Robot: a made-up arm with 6 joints.
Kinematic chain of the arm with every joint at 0, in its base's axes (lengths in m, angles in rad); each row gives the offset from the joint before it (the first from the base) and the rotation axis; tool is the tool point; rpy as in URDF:
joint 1: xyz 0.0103 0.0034 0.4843 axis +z
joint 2: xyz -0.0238 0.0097 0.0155 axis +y
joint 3: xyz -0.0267 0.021 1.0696 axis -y
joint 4: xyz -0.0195 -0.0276 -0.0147 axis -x
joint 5: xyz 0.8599 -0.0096 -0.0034 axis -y
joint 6: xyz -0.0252 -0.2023 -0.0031 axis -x
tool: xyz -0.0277 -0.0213 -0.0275 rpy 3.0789 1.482 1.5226
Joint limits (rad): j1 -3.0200..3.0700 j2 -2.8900..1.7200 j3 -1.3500..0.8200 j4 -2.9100..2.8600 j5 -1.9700..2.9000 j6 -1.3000..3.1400
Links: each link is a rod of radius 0.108 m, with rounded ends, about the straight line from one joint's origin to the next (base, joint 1, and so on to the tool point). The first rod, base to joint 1, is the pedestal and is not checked.
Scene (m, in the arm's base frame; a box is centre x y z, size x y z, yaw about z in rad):
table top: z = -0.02
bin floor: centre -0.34 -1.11 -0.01 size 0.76 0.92 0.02 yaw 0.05
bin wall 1: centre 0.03 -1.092 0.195 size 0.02 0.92 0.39 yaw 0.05
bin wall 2: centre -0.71 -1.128 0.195 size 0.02 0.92 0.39 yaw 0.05
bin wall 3: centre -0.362 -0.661 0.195 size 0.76 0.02 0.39 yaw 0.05
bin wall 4: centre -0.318 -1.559 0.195 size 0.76 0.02 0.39 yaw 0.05
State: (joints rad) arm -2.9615 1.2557 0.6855 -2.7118 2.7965 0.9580
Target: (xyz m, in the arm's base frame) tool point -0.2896 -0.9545 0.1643
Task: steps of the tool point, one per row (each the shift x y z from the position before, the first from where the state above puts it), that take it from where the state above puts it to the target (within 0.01 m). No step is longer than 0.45 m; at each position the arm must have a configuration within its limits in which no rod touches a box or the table.
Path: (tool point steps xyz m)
1: 0.2681 -0.2813 0.1249
2: 0.3368 -0.1731 0.1106
3: 0.3631 -0.0481 0.0913
4: 0.3436 0.0775 0.0675
5: -0.0167 -0.0289 -0.2587
6: 0.0168 0.0289 -0.2635

